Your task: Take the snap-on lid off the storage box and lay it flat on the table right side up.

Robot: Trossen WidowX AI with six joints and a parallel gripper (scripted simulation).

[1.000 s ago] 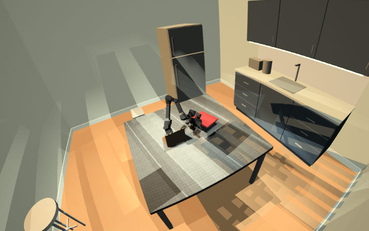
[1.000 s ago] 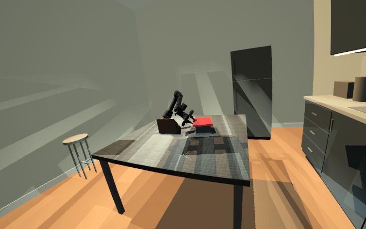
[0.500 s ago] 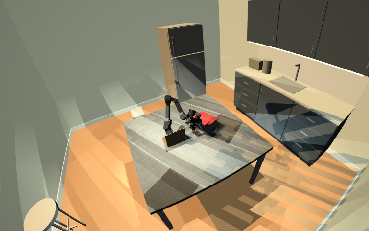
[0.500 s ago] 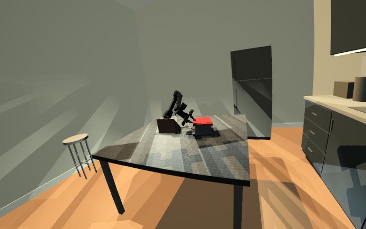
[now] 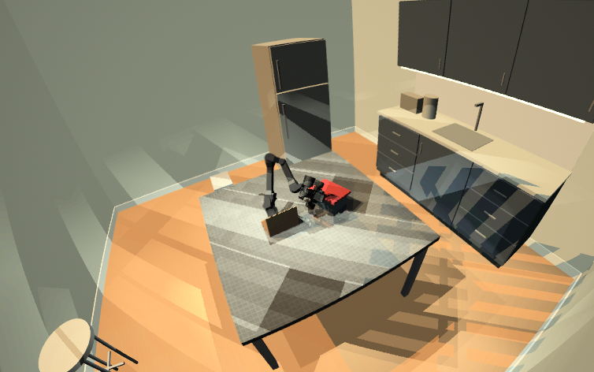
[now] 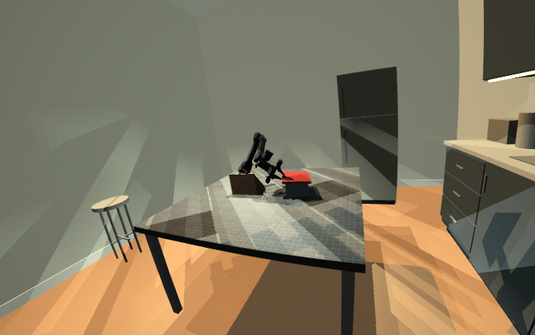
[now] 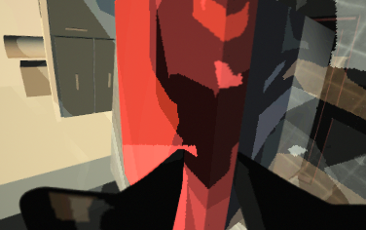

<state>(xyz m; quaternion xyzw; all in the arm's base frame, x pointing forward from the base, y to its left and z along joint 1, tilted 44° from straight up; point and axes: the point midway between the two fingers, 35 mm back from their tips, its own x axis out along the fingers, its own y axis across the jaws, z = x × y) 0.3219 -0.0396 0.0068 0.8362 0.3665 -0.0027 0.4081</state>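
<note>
The lid lies 7 cm ahead of my gripper tip and 2 cm to the left of it. Round my gripper tip: storage box (7 cm ahead, 2 cm to the left, 6 cm below).
</note>
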